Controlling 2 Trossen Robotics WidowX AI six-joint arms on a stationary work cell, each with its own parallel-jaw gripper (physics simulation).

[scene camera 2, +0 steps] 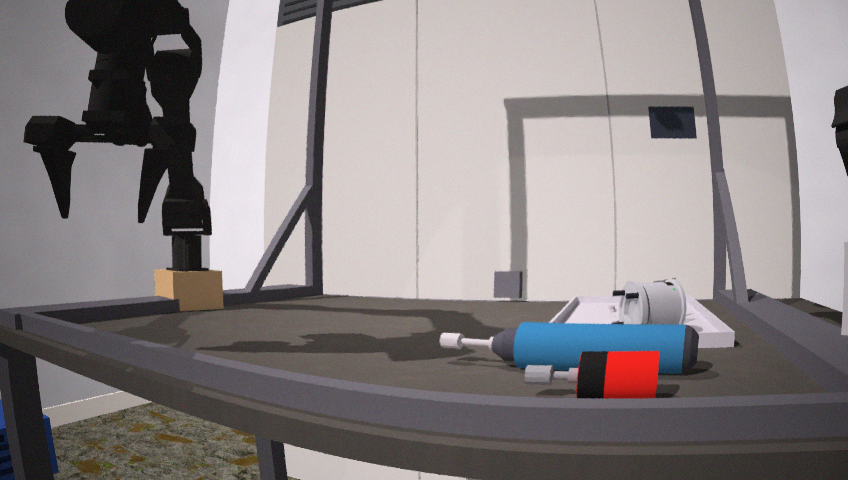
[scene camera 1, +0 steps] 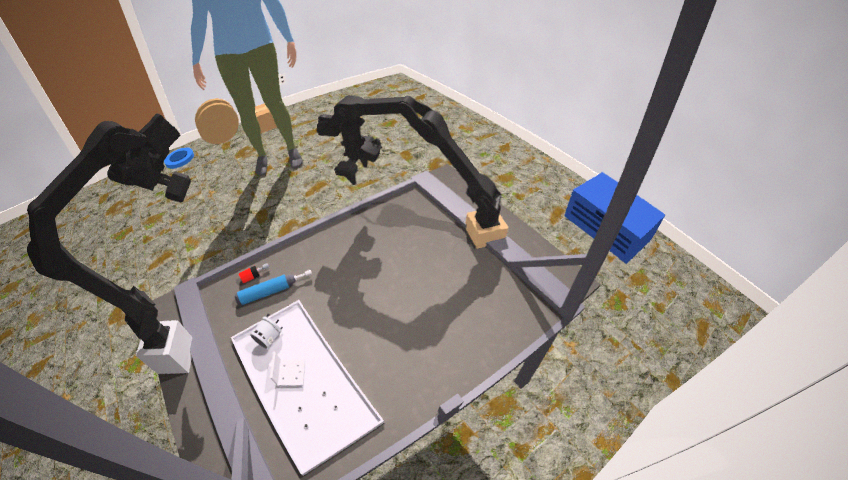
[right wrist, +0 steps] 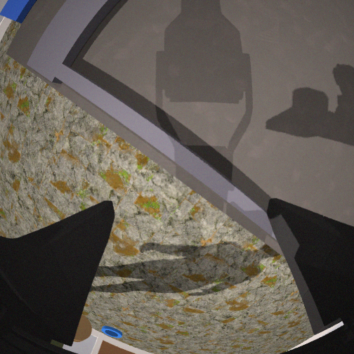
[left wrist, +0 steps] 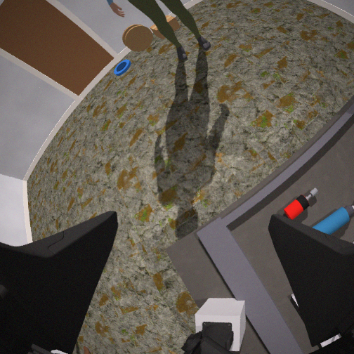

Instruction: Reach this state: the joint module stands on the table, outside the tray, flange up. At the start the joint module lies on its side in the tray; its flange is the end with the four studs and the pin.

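Frame: origin at the left arm's base, x ahead, y left, z up, level; centimetres.
Seen in the pictures: left gripper, fingertip midpoint: [scene camera 1: 158, 188]; right gripper, fingertip midpoint: [scene camera 2: 102, 220] [scene camera 1: 360, 175]; left arm's base, link origin: [scene camera 1: 156, 337]; right arm's base, link origin: [scene camera 2: 186, 270] [scene camera 1: 487, 220].
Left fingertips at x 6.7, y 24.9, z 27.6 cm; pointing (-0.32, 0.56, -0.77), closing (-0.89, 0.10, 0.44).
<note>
Offsets run from my left fingertips to a thing's top centre. "spot": to the spot under its first point. Level surfaces: height alone.
The joint module @[dy -20.4, dx +21.6, dz -31.5 cm] [scene camera 1: 266, 332] [scene camera 2: 663, 303], white and grey, lies on its side in the white tray @[dy -33.4, dx +30.1, dz -36.7 cm] [scene camera 1: 351, 375] [scene camera 2: 718, 340], near the tray's back left corner in scene camera 1. Its dark studs point right in scene camera 2. The grey-brown table @[dz -38.3 cm] [scene camera 1: 416, 380] [scene camera 2: 357, 318] [right wrist: 290, 45] bears the tray. My left gripper [left wrist: 196, 222] is open and empty, high beyond the table's far left corner in scene camera 1, far from the module. My right gripper [scene camera 2: 102, 220] [right wrist: 192, 208] is open and empty, high over the table's far edge, also far from the module.
A blue screwdriver-like tool @[spot: dy -6.4, dx +19.0, dz -34.6 cm] [scene camera 1: 263, 289] [scene camera 2: 601, 346] [left wrist: 332, 220] and a smaller red one @[dy +2.3, dx +14.4, dz -34.8 cm] [scene camera 1: 246, 274] [scene camera 2: 630, 374] [left wrist: 294, 209] lie beside the tray. A white plate @[spot: dy -32.2, dx +28.1, dz -36.6 cm] [scene camera 1: 290, 373] and several small parts lie in the tray. Frame posts, one at the right [scene camera 1: 639, 154], rise from the table's edges.
</note>
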